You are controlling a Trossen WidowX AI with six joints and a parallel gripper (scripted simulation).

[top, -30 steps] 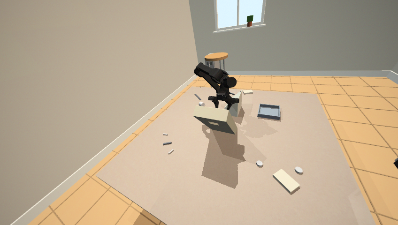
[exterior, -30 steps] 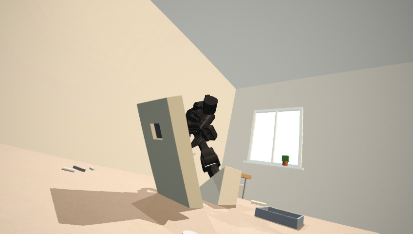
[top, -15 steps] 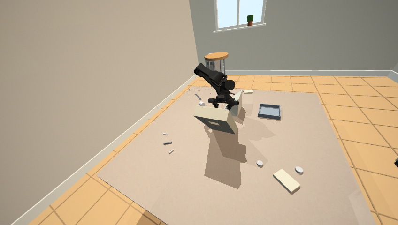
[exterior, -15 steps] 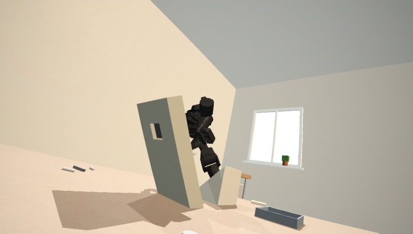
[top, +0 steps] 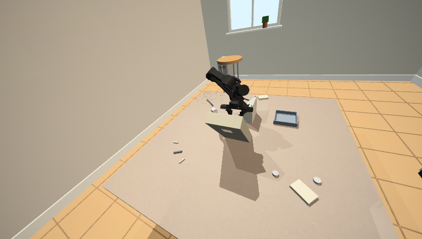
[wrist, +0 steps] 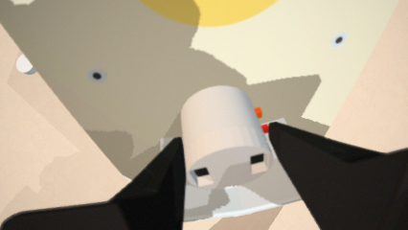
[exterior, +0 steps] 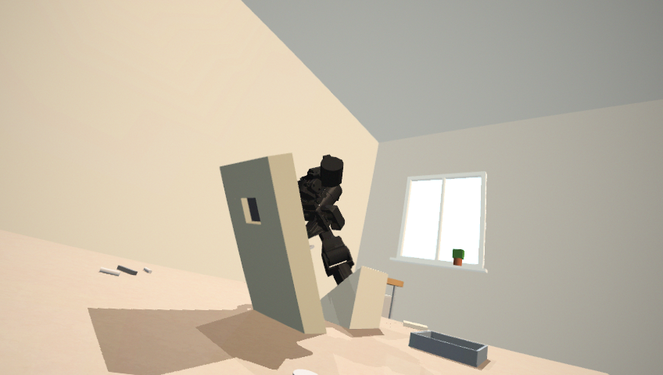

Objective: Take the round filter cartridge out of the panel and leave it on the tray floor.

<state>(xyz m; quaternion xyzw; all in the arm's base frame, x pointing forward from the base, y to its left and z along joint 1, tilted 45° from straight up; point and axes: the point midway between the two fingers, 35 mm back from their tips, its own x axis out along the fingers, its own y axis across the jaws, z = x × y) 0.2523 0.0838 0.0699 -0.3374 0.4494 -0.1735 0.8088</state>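
Now: the cream service panel 4 cm ahead of my gripper tip and 2 cm below it. Round my gripper tip: grey-blue tray 35 cm behind, 27 cm to the left, 17 cm below; then filter cartridge right at my gripper tip.
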